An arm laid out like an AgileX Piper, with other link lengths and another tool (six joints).
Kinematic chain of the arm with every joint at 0, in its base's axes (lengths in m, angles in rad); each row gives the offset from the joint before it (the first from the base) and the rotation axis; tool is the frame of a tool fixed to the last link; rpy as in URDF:
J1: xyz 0 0 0.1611 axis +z
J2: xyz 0 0 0 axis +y
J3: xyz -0.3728 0 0.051 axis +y
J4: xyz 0.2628 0 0.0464 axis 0.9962 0 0.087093
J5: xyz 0 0 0 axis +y
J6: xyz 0.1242 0 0.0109 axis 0.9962 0 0.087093
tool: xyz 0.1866 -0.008 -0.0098 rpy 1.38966 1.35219 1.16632
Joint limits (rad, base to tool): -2.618..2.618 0..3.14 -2.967..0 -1.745..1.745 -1.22..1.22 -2.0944..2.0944
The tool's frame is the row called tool.
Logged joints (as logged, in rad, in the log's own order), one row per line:
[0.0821 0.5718 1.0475 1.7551 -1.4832 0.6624]
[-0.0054 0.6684 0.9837 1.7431 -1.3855 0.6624]
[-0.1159 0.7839 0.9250 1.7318 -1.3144 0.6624]
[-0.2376 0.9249 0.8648 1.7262 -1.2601 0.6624]
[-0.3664 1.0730 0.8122 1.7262 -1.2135 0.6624]
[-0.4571 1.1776 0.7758 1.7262 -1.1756 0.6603]
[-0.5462 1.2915 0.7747 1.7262 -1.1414 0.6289]
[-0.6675 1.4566 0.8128 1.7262 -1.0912 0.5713]
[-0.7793 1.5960 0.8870 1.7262 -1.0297 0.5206]
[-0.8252 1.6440 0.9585 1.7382 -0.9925 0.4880]
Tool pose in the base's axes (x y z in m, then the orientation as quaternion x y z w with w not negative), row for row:
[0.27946 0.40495 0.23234 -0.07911 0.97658 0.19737 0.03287]
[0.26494 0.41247 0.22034 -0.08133 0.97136 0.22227 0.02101]
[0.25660 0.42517 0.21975 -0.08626 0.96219 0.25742 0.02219]
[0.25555 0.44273 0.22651 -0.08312 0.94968 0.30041 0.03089]
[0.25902 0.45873 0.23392 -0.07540 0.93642 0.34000 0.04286]
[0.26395 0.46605 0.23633 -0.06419 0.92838 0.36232 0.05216]
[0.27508 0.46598 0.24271 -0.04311 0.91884 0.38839 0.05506]
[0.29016 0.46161 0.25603 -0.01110 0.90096 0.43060 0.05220]
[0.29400 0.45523 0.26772 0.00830 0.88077 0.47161 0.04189]
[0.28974 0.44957 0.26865 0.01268 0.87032 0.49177 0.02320]
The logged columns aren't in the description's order. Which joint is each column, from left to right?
Columns, left to right: J6, J4, J5, J2, J3, J1.
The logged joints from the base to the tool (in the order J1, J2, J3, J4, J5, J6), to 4 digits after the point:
[0.6624 1.7551 -1.4832 0.5718 1.0475 0.0821]
[0.6624 1.7431 -1.3855 0.6684 0.9837 -0.0054]
[0.6624 1.7318 -1.3144 0.7839 0.9250 -0.1159]
[0.6624 1.7262 -1.2601 0.9249 0.8648 -0.2376]
[0.6624 1.7262 -1.2135 1.0730 0.8122 -0.3664]
[0.6603 1.7262 -1.1756 1.1776 0.7758 -0.4571]
[0.6289 1.7262 -1.1414 1.2915 0.7747 -0.5462]
[0.5713 1.7262 -1.0912 1.4566 0.8128 -0.6675]
[0.5206 1.7262 -1.0297 1.5960 0.8870 -0.7793]
[0.4880 1.7382 -0.9925 1.6440 0.9585 -0.8252]

